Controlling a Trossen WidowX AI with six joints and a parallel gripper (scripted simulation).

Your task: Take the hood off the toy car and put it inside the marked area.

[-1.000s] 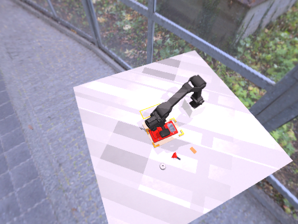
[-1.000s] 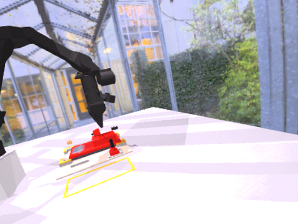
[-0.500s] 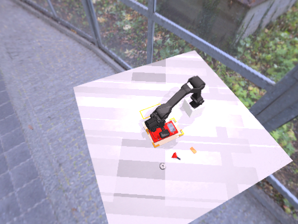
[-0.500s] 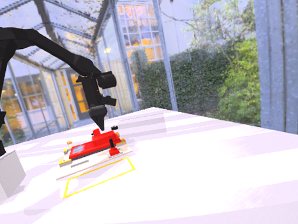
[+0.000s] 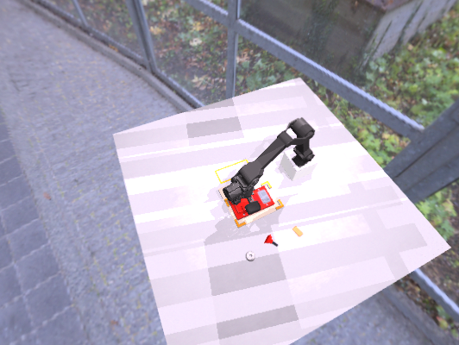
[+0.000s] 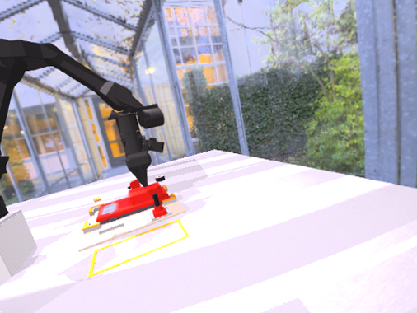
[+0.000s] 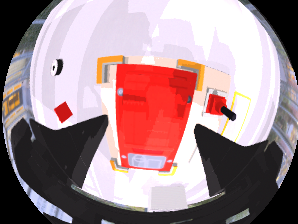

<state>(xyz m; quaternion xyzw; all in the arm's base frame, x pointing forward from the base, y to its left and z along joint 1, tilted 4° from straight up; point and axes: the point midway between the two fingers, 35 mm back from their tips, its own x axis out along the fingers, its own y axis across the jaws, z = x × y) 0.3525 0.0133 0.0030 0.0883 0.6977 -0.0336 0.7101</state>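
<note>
The red hood is 30 mm below my gripper tip.
</note>
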